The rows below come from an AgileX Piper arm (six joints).
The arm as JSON. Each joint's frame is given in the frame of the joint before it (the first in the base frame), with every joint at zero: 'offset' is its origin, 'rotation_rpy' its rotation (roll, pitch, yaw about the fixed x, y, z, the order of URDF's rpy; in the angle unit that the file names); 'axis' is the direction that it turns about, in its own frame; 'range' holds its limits. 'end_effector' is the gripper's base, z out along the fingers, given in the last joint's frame.
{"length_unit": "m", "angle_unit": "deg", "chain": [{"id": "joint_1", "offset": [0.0, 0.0, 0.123], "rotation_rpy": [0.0, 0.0, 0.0], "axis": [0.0, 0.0, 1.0], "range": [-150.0, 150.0]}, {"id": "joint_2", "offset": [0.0, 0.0, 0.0], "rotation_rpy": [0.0, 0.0, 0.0], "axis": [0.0, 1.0, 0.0], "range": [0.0, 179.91]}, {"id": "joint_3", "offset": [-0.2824, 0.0, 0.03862], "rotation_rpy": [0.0, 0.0, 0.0], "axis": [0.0, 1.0, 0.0], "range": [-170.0, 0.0]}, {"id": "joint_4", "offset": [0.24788, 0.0, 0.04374], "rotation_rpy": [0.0, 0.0, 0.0], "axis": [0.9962, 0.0, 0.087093], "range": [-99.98, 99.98]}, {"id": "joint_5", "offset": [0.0, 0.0, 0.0], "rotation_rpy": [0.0, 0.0, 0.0], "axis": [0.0, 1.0, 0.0], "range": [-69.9, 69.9]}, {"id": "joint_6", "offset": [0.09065, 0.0, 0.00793], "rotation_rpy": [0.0, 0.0, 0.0], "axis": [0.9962, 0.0, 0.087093], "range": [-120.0, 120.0]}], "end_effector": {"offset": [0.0, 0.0, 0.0], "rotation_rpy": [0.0, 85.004, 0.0]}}
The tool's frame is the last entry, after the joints.
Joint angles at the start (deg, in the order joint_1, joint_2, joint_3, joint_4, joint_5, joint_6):
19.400 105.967 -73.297 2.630 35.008 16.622
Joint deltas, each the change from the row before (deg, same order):
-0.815 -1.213 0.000 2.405 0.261 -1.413
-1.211 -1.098 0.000 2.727 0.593 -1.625
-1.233 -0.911 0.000 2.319 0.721 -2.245
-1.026 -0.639 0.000 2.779 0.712 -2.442
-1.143 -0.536 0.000 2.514 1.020 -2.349
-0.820 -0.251 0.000 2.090 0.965 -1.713
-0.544 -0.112 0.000 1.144 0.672 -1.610
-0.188 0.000 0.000 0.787 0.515 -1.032
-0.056 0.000 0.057 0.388 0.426 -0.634
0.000 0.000 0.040 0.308 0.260 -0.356
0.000 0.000 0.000 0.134 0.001 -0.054
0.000 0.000 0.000 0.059 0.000 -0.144
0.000 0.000 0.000 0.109 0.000 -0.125
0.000 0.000 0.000 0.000 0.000 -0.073
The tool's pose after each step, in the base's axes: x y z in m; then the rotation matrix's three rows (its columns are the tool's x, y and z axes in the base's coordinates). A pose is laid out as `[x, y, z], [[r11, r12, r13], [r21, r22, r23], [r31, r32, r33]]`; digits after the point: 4 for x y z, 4 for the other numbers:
[0.3651, 0.1276, 0.2142], [[-0.8999, -0.0460, 0.4337], [0.0461, 0.9789, 0.1993], [-0.4337, 0.1993, -0.8787]]
[0.3645, 0.1216, 0.2214], [[-0.8985, -0.0305, 0.4380], [0.0742, 0.9727, 0.2199], [-0.4327, 0.2301, -0.8717]]
[0.3641, 0.1152, 0.2273], [[-0.8976, -0.0282, 0.4398], [0.0852, 0.9680, 0.2359], [-0.4324, 0.2492, -0.8665]]
[0.3635, 0.1109, 0.2315], [[-0.8989, -0.0288, 0.4372], [0.0946, 0.9616, 0.2578], [-0.4278, 0.2731, -0.8616]]
[0.3628, 0.1057, 0.2348], [[-0.9021, -0.0284, 0.4305], [0.1018, 0.9556, 0.2765], [-0.4192, 0.2933, -0.8592]]
[0.3622, 0.1024, 0.2364], [[-0.9069, -0.0264, 0.4204], [0.1084, 0.9498, 0.2934], [-0.4071, 0.3116, -0.8586]]
[0.3619, 0.1000, 0.2370], [[-0.9100, -0.0345, 0.4131], [0.1013, 0.9478, 0.3024], [-0.4020, 0.3170, -0.8590]]
[0.3614, 0.0997, 0.2369], [[-0.9133, -0.0417, 0.4052], [0.0943, 0.9461, 0.3099], [-0.3963, 0.3213, -0.8601]]
[0.3607, 0.0997, 0.2364], [[-0.9163, -0.0475, 0.3976], [0.0872, 0.9454, 0.3140], [-0.3908, 0.3224, -0.8622]]
[0.3602, 0.1000, 0.2362], [[-0.9183, -0.0507, 0.3926], [0.0836, 0.9446, 0.3175], [-0.3869, 0.3244, -0.8632]]
[0.3602, 0.1001, 0.2362], [[-0.9184, -0.0505, 0.3925], [0.0844, 0.9440, 0.3189], [-0.3866, 0.3260, -0.8627]]
[0.3602, 0.1002, 0.2362], [[-0.9183, -0.0524, 0.3924], [0.0827, 0.9439, 0.3196], [-0.3871, 0.3259, -0.8625]]
[0.3602, 0.1003, 0.2363], [[-0.9183, -0.0536, 0.3923], [0.0820, 0.9436, 0.3208], [-0.3874, 0.3267, -0.8621]]
[0.3602, 0.1003, 0.2363], [[-0.9182, -0.0547, 0.3923], [0.0808, 0.9437, 0.3208], [-0.3878, 0.3262, -0.8621]]

